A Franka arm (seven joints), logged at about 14 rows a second.
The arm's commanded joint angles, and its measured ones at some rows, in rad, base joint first. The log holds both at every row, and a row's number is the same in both.
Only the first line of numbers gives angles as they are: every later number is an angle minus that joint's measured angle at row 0.
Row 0, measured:
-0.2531 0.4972 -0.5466 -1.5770 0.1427 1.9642 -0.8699
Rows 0 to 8, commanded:
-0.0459 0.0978 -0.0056 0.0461 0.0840 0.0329 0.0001
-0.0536 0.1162 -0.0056 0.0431 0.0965 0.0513 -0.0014
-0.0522 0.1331 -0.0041 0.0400 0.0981 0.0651 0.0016
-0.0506 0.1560 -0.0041 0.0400 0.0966 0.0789 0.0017
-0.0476 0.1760 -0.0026 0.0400 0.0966 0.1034 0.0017
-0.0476 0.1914 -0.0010 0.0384 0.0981 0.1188 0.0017
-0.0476 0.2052 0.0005 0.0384 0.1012 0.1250 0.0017
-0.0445 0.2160 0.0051 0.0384 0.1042 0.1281 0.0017
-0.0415 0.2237 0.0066 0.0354 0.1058 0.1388 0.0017
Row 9, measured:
-0.0439 0.1937 0.0079 0.0054 0.0828 0.1289 0.0000
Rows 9 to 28, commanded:
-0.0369 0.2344 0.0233 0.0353 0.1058 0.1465 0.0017
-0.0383 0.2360 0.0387 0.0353 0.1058 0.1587 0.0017
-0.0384 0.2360 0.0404 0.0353 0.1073 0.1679 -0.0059
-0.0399 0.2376 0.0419 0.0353 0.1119 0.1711 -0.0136
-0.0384 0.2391 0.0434 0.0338 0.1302 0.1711 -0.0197
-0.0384 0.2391 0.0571 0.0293 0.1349 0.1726 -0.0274
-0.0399 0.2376 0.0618 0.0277 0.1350 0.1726 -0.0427
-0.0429 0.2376 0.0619 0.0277 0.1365 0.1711 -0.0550
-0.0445 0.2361 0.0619 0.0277 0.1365 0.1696 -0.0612
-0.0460 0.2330 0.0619 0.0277 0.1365 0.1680 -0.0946
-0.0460 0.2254 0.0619 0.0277 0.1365 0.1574 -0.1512
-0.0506 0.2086 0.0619 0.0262 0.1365 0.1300 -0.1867
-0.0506 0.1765 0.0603 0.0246 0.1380 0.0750 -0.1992
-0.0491 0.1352 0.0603 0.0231 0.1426 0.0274 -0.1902
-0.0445 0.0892 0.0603 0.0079 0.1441 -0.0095 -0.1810
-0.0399 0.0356 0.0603 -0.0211 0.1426 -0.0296 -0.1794
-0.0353 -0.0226 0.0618 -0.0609 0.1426 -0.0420 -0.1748
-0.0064 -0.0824 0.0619 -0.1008 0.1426 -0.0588 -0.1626
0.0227 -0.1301 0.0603 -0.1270 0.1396 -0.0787 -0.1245
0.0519 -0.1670 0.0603 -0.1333 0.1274 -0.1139 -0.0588
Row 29, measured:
-0.0132 -0.0388 0.0598 -0.0309 0.1307 -0.0880 -0.1359
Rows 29 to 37, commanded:
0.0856 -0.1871 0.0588 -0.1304 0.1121 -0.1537 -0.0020
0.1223 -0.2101 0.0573 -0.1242 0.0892 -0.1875 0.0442
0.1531 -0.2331 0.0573 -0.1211 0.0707 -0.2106 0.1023
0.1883 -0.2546 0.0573 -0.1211 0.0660 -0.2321 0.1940
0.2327 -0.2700 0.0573 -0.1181 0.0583 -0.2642 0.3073
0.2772 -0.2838 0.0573 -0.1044 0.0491 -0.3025 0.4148
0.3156 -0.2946 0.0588 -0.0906 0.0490 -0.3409 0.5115
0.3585 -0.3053 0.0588 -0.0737 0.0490 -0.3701 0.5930
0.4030 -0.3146 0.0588 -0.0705 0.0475 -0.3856 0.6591
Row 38, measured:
0.3278 -0.2774 0.0688 -0.0764 0.0687 -0.3392 0.5226
